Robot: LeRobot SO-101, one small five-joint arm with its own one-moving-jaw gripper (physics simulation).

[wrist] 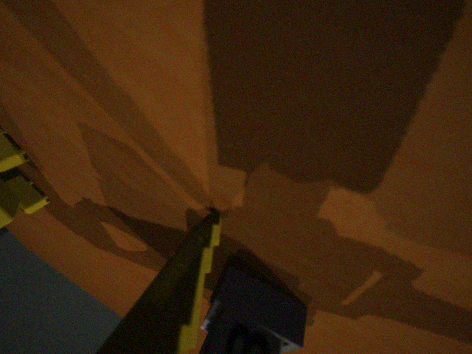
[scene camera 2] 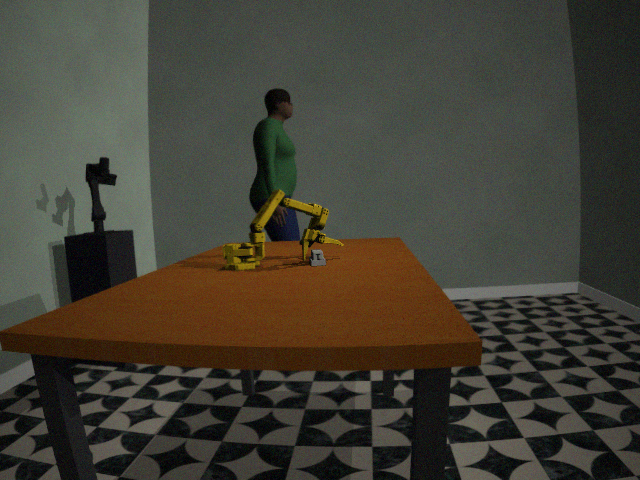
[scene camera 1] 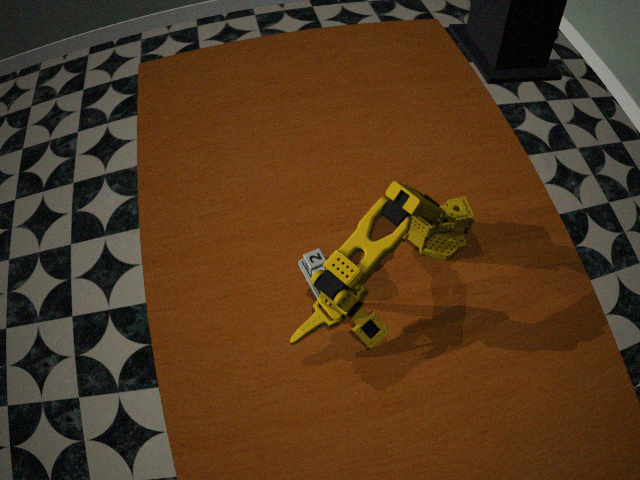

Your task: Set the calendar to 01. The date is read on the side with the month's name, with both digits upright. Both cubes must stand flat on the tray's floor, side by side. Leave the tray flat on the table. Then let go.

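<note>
The pale tray [scene camera 1: 307, 271] [scene camera 2: 317, 262] [wrist: 272, 300] stands on the table, partly under the arm in scene camera 1. A white cube [scene camera 1: 313, 257] with a 2 on top stands at its far end in that view; the other cube is hidden there. In scene camera 2 a cube [scene camera 2: 317, 255] shows a dark mark like a 1 on its near side. In the wrist view part of a dark cube face [wrist: 245, 341] with a cut-off digit shows at the bottom edge. My gripper [scene camera 1: 314, 324] [scene camera 2: 323, 252] is fully open and empty. Its fixed jaw points down close beside the tray, near the table. The month's name is not readable.
The yellow arm [scene camera 1: 372, 235] [scene camera 2: 268, 209] reaches over the tray from its base on the table [scene camera 1: 232, 155] [scene camera 2: 289, 310]. A dark pedestal [scene camera 1: 516, 36] [scene camera 2: 100, 263] stands beyond the table. A person in green [scene camera 2: 273, 149] stands behind the table.
</note>
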